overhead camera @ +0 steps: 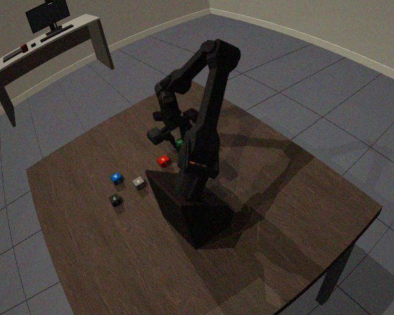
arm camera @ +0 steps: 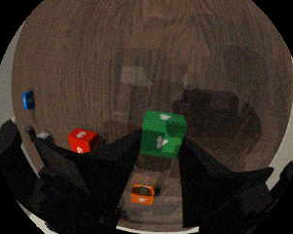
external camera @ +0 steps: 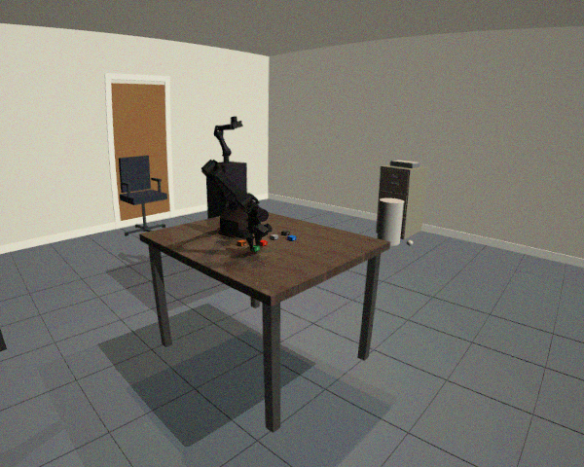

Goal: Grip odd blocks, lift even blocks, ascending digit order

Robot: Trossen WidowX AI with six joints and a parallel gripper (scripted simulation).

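The green block is right at my gripper tip. Round my gripper tip: orange block: 110 mm behind, 20 mm to the left; red block: 90 mm to the left, 20 mm behind; grey block: 200 mm to the left, 50 mm behind.
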